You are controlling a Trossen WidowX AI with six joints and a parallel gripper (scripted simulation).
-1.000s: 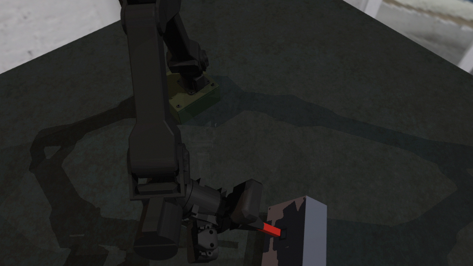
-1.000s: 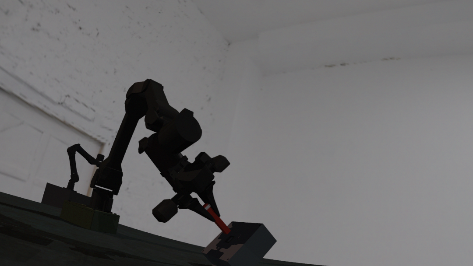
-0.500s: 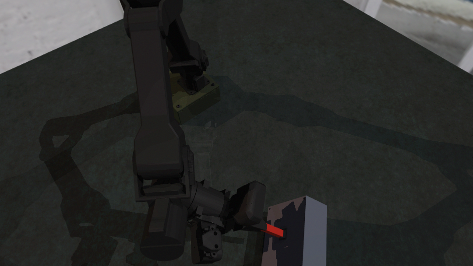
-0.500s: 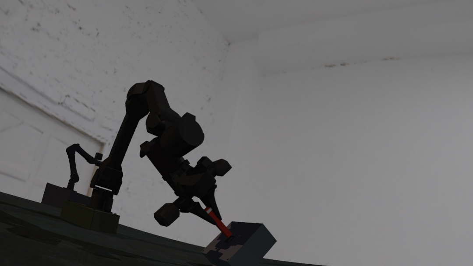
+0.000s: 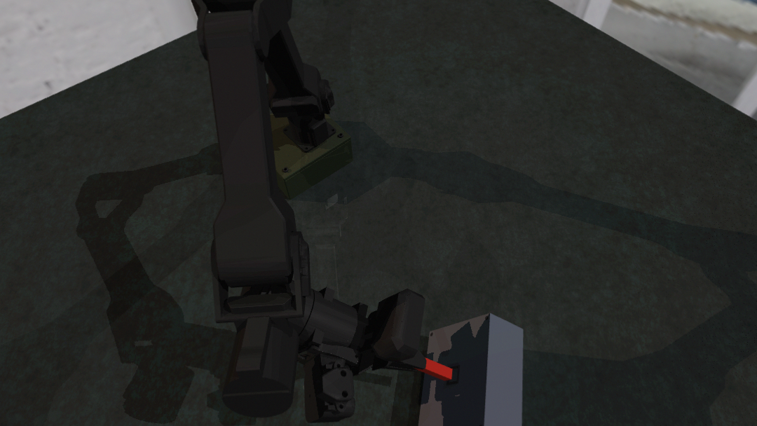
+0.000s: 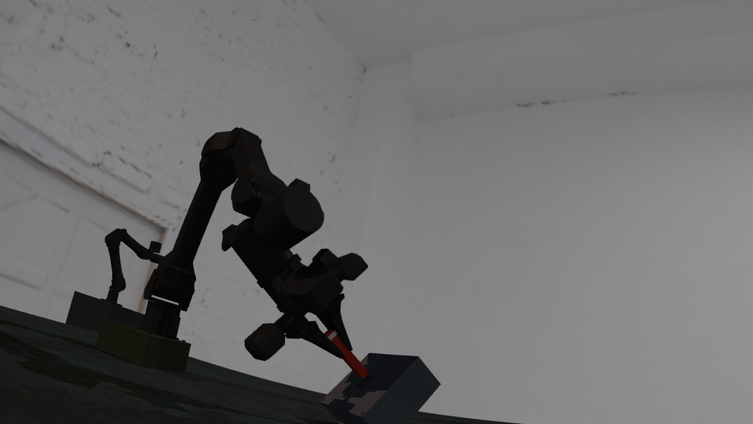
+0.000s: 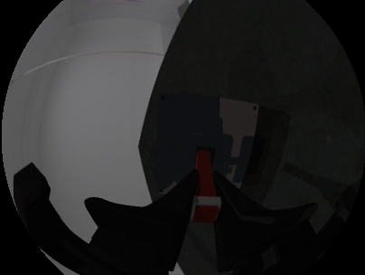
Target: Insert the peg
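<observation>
Now: gripper tip 5 cm above the sloped panel, 4 cm to the right of it and 4 cm short of it. The rest, counted from my gripper tip: red peg 1 cm to the right, 1 cm behind, 1 cm above.
</observation>
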